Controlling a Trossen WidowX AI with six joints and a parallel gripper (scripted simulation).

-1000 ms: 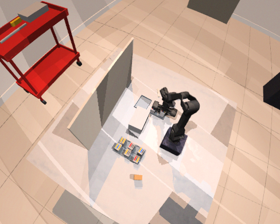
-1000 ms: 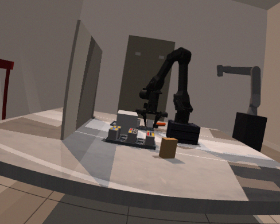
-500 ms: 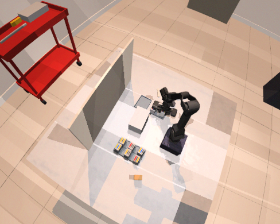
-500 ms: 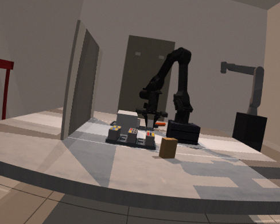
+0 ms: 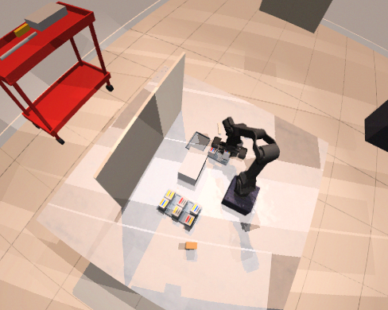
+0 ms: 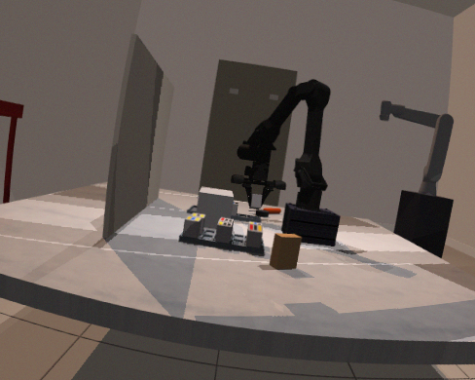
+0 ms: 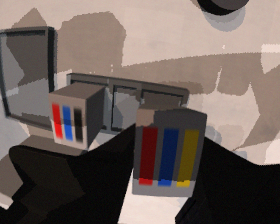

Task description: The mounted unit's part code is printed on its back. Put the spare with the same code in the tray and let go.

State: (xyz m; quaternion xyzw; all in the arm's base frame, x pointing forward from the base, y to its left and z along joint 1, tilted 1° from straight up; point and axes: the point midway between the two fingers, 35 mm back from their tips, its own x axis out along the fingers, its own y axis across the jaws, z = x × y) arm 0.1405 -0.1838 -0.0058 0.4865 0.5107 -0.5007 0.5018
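Now: gripper tip 4 cm short of the dark rack and 4 cm above it. Also, from my gripper tip: dark round puck (13 cm to the right, 5 cm behind, 4 cm below); grey tray (18 cm ahead, 4 cm below, 2 cm to the right); mounted unit (15 cm to the left, 14 cm ahead).
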